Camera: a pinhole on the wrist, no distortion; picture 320 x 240 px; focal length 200.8 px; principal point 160.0 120.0 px. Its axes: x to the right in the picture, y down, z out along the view. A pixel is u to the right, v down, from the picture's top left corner.
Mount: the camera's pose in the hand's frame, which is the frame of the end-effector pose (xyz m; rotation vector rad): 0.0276 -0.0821 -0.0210 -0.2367 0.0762 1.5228
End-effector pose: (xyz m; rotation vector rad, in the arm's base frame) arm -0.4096 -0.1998 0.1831 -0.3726 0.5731 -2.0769
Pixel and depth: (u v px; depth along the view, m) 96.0 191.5 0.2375
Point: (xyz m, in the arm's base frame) -0.3383 -0.1343 0.4191
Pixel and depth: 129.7 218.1 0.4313
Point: -0.1430 -0.0816 0.5316
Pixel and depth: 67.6 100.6 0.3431
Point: -0.3754 -0.2249 0.5680
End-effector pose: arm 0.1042 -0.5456 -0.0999 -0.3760 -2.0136 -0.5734
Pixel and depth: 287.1 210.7 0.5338
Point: 0.1011 -0.0267 -0.3993
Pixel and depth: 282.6 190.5 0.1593
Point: 0.0656 -0.4483 -0.1681
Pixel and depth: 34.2 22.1 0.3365
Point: -0.3434 -0.5342 -0.1777
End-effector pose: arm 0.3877 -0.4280 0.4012 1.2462 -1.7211 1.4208
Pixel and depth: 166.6 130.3 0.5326
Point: 0.4304 -0.8831 0.2079
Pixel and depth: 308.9 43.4 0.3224
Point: 0.1746 -0.7147 0.3565
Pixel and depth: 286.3 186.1 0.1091
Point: 0.3949 -0.4885 0.3664
